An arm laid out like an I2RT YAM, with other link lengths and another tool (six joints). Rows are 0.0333 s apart.
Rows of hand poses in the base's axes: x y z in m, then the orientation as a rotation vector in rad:
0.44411, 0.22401, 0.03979, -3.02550, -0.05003, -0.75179
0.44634, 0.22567, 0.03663, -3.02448, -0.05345, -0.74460
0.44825, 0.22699, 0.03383, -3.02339, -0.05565, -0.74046
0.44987, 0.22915, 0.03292, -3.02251, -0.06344, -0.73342
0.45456, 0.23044, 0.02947, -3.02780, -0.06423, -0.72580
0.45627, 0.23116, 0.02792, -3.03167, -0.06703, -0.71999
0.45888, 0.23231, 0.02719, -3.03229, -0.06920, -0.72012
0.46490, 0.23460, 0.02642, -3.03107, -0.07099, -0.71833
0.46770, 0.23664, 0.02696, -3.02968, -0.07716, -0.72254
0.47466, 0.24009, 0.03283, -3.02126, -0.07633, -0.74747
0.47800, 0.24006, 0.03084, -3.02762, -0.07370, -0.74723
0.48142, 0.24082, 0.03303, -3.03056, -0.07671, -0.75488
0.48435, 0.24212, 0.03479, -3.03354, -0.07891, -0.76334
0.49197, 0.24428, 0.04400, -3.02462, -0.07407, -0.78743
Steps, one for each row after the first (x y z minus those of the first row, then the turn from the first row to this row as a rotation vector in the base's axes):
0.00223, 0.00166, -0.00316, 0.00197, 0.00434, 0.00283
0.00414, 0.00298, -0.00596, 0.00352, 0.00677, 0.00473
0.00576, 0.00514, -0.00687, 0.00453, 0.01100, 0.01022
0.01045, 0.00643, -0.01032, 0.00105, 0.01650, 0.00990
0.01216, 0.00715, -0.01187, -0.00186, 0.02064, 0.01105
0.01477, 0.00830, -0.01260, -0.00285, 0.02063, 0.01223
0.02079, 0.01059, -0.01337, -0.00163, 0.02157, 0.01375
0.02359, 0.01263, -0.01283, -0.00231, 0.01870, 0.01763
0.03055, 0.01608, -0.00696, 0.00036, 0.00191, 0.01757
0.03389, 0.01605, -0.00895, -0.00510, 0.00296, 0.01440
0.03731, 0.01681, -0.00676, -0.01009, -0.00144, 0.01501
0.04024, 0.01811, -0.00500, -0.01517, -0.00632, 0.01506
0.04786, 0.02027, 0.00421, -0.01144, -0.02257, 0.01265

